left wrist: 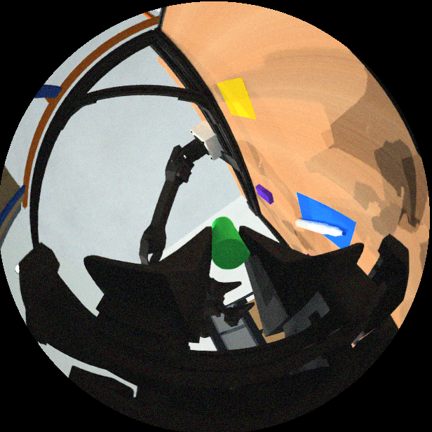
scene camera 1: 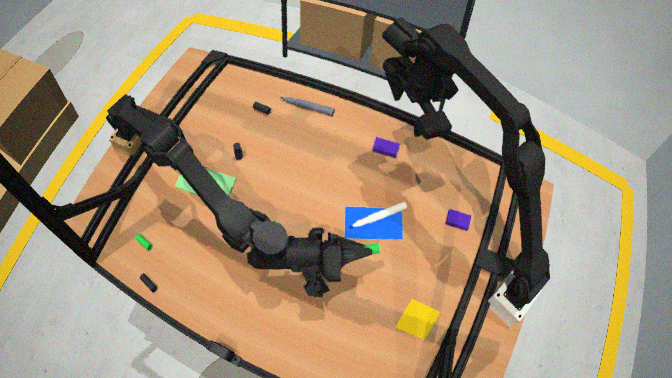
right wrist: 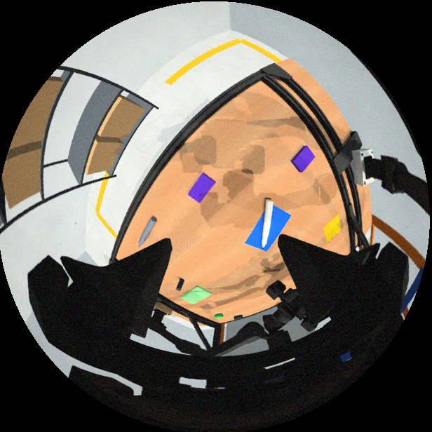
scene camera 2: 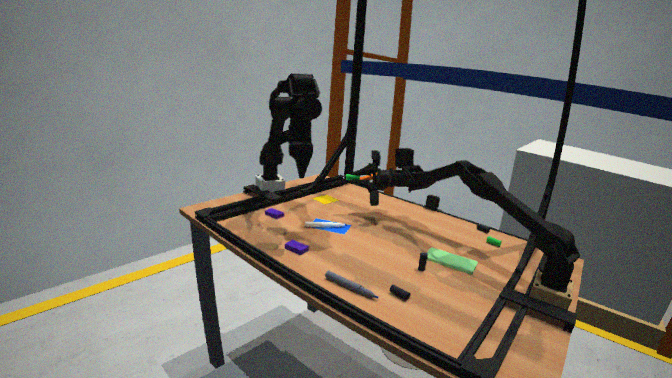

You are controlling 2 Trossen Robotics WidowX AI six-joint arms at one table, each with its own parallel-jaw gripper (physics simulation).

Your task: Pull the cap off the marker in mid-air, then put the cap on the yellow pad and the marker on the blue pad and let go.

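Where they show: left gripper, fingertip midpoint: (scene camera 1: 370, 250) (scene camera 2: 350, 177); right gripper, fingertip midpoint: (scene camera 1: 406, 117) (scene camera 2: 301, 175); left arm's base at its link origin: (scene camera 1: 128, 129) (scene camera 2: 554, 283); right arm's base at its link origin: (scene camera 1: 518, 293) (scene camera 2: 270, 177).
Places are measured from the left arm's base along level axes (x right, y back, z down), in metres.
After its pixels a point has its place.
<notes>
A green cap (scene camera 1: 374, 248) @[x 0.091, y -0.724, z -0.093 m] (scene camera 2: 352, 177) @[x 0.089, y -0.706, z -0.087 m] (left wrist: 229, 245) is held in mid-air between the fingertips of my left gripper (scene camera 1: 370, 249) @[x 0.092, y -0.718, z -0.083 m] (scene camera 2: 364, 177) (left wrist: 225, 231), which is shut on it. The white marker (scene camera 1: 378, 216) @[x -0.041, y -0.702, z 0.040 m] (scene camera 2: 325, 224) @[x -0.054, y -0.697, z 0.043 m] (left wrist: 320, 228) (right wrist: 267, 222) lies uncapped across the blue pad (scene camera 1: 390, 231) @[x -0.025, y -0.738, z 0.056 m] (scene camera 2: 341, 230) @[x -0.030, y -0.649, z 0.056 m] (left wrist: 310, 205) (right wrist: 281, 218), one end past its edge. The yellow pad (scene camera 1: 418, 319) @[x 0.153, y -0.871, z 0.056 m] (scene camera 2: 325, 199) @[x 0.152, y -0.870, z 0.056 m] (left wrist: 237, 98) (right wrist: 332, 228) lies bare on the table. My right gripper (right wrist: 226, 242) is open and empty, raised above the table, away from the marker.
Two purple blocks (scene camera 1: 386, 147) @[x -0.221, y -0.661, z 0.041 m] (scene camera 1: 458, 220) @[x -0.102, y -0.883, z 0.042 m], a grey marker (scene camera 1: 308, 105) @[x -0.267, y -0.440, z 0.040 m] (scene camera 2: 351, 285) @[x -0.281, y -0.427, z 0.041 m], a light green pad (scene camera 1: 225, 184) @[x 0.015, y -0.350, z 0.048 m] (scene camera 2: 452, 261) @[x 0.019, y -0.285, z 0.048 m], several black caps and another green cap (scene camera 1: 143, 241) @[x 0.246, y -0.221, z 0.035 m] (scene camera 2: 494, 241) @[x 0.236, y -0.213, z 0.041 m] lie on the table. A black frame (scene camera 1: 320, 88) @[x -0.343, y -0.441, z 0.049 m] runs along the table's edges.
</notes>
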